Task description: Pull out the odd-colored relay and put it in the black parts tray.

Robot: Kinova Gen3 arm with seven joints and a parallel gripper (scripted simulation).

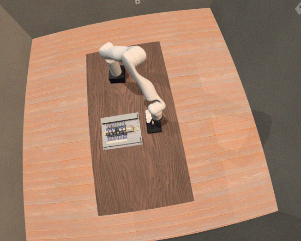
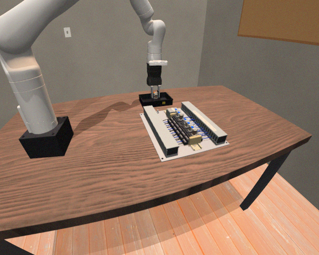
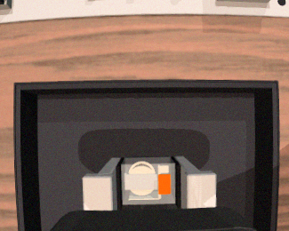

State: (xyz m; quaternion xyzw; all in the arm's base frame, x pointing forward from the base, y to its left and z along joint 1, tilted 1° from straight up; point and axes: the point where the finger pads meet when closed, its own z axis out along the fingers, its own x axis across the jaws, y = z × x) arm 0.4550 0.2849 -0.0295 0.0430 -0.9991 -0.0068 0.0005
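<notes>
My hand is 30 mm above the black parts tray. The rest, counted from my hand: relay panel 270 mm to the right, 50 mm ahead, 30 mm below; then grey relay 10 mm below.
</notes>
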